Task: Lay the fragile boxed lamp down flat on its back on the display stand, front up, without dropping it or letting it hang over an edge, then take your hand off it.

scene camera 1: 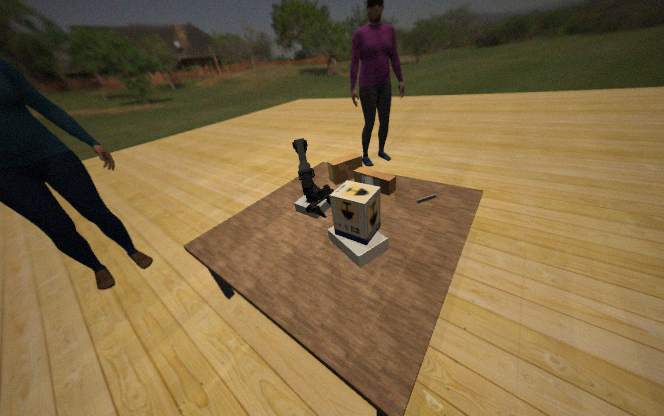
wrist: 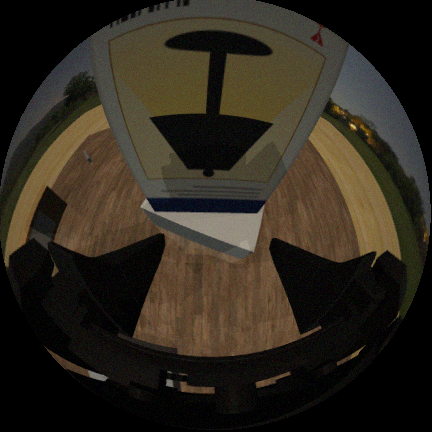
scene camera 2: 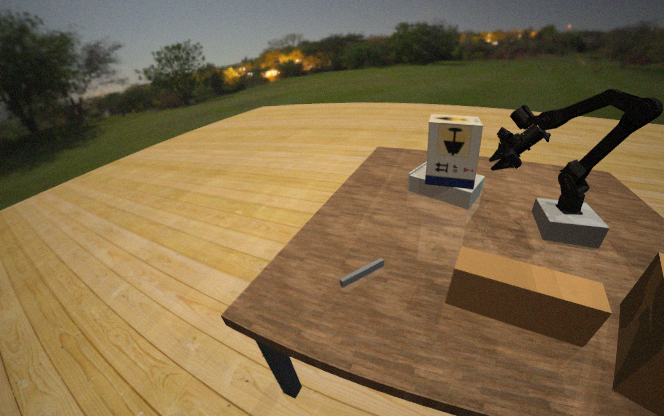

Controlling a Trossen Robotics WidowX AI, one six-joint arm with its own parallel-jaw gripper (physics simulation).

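Seen in the pictures: gripper, fingertip midpoint: point(scene camera 1: 331, 213) point(wrist: 218, 242) point(scene camera 2: 490, 165); arm's base, origin of the base link: point(scene camera 1: 312, 200) point(scene camera 2: 568, 209).
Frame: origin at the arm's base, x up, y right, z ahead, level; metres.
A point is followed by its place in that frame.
Note:
The boxed lamp point(scene camera 1: 356, 212) {x 0.176, y 0.263, z 0.423 m} point(scene camera 2: 454, 150) {x 0.139, y 0.108, z 0.391 m} point(wrist: 215, 100) {x 0.145, y 0.174, z 0.299 m} is a white box with a navy band at its foot. It stands upright on the display stand point(scene camera 1: 360, 254) {x 0.011, y 0.337, z 0.461 m} point(scene camera 2: 440, 194) {x -0.039, y 0.127, z 0.420 m} point(wrist: 230, 227) {x 0.003, y 0.203, z 0.273 m}, a low pale slab, and is turned relative to it. The lamp pictures on its side faces are upside down; another picture shows on its top. My gripper point(scene camera 1: 328, 207) {x 0.070, y 0.174, z 0.239 m} point(scene camera 2: 492, 163) {x 0.070, y 0.174, z 0.239 m} point(wrist: 218, 242) {x 0.070, y 0.174, z 0.239 m} is open and empty, low beside the box on the arm's side, pointing down towards it. A gap shows between fingers and box in scene camera 2. The box's far side is hidden in the wrist view.
Two brown cartons point(scene camera 1: 345, 169) {x 0.031, y -0.409, z 0.049 m} point(scene camera 1: 382, 181) {x 0.026, y -0.302, z 0.365 m} point(scene camera 2: 527, 295) {x 0.029, y -0.409, z 0.293 m} point(scene camera 2: 645, 320) {x 0.031, y -0.455, z 0.080 m} stand on the wooden table point(scene camera 1: 280, 270) {x -0.066, y 0.498, z 0.119 m} point(scene camera 2: 320, 305) {x -0.066, y -0.414, z 0.719 m} beside the arm. A small grey bar point(scene camera 1: 426, 198) {x -0.049, y -0.291, z 0.642 m} point(scene camera 2: 362, 272) {x -0.048, y -0.307, z 0.641 m} point(wrist: 87, 156) {x -0.044, y -0.263, z 0.610 m} lies on it. The arm's pale base block point(scene camera 2: 570, 230) {x -0.018, y -0.095, z 0.035 m} is nearby. Two people stand beyond the table.

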